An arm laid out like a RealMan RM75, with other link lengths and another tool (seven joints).
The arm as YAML. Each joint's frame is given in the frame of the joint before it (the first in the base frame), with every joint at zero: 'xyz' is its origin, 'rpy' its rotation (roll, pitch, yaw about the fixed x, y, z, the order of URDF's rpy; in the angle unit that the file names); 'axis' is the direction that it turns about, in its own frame. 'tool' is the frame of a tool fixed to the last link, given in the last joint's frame.
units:
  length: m
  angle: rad
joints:
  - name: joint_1
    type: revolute
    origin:
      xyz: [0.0, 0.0, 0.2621]
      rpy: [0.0, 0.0, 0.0]
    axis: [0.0, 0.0, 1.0]
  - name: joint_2
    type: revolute
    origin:
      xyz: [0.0, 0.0, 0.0]
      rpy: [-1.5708, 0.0, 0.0]
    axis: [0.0, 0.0, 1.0]
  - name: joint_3
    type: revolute
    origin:
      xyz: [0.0, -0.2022, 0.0]
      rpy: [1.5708, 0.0, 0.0]
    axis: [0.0, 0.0, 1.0]
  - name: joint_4
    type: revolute
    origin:
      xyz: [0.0, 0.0, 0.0]
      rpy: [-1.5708, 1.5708, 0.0]
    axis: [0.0, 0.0, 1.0]
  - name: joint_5
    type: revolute
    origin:
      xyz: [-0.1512, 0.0, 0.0]
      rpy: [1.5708, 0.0, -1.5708]
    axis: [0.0, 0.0, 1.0]
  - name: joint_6
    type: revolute
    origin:
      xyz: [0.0, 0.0, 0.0]
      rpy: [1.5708, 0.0, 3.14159]
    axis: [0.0, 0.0, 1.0]
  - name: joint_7
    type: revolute
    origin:
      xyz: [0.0, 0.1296, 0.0]
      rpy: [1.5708, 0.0, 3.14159]
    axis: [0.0, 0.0, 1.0]
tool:
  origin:
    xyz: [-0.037, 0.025, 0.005]
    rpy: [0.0, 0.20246, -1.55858]
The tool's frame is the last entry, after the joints.
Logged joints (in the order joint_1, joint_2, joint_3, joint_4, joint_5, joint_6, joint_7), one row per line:
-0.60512 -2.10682 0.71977 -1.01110 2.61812 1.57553 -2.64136
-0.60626 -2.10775 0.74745 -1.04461 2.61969 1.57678 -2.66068
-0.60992 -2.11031 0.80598 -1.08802 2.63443 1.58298 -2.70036
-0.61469 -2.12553 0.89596 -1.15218 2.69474 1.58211 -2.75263
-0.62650 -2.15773 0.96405 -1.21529 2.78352 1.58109 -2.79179
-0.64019 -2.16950 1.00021 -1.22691 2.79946 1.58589 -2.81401
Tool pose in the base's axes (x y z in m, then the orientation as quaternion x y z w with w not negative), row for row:
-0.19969 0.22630 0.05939 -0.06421 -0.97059 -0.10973 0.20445
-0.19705 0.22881 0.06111 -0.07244 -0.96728 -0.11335 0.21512
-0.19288 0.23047 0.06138 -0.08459 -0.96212 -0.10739 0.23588
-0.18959 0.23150 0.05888 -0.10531 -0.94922 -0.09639 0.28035
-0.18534 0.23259 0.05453 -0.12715 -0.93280 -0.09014 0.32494
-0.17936 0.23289 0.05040 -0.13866 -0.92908 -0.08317 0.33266
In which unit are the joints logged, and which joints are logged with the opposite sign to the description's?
The joints are logged in radians. Opposite sign: joint_4.
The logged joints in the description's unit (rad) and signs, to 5 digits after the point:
-0.60512 -2.10682 0.71977 1.01110 2.61812 1.57553 -2.64136
-0.60626 -2.10775 0.74745 1.04461 2.61969 1.57678 -2.66068
-0.60992 -2.11031 0.80598 1.08802 2.63443 1.58298 -2.70036
-0.61469 -2.12553 0.89596 1.15218 2.69474 1.58211 -2.75263
-0.62650 -2.15773 0.96405 1.21529 2.78352 1.58109 -2.79179
-0.64019 -2.16950 1.00021 1.22691 2.79946 1.58589 -2.81401

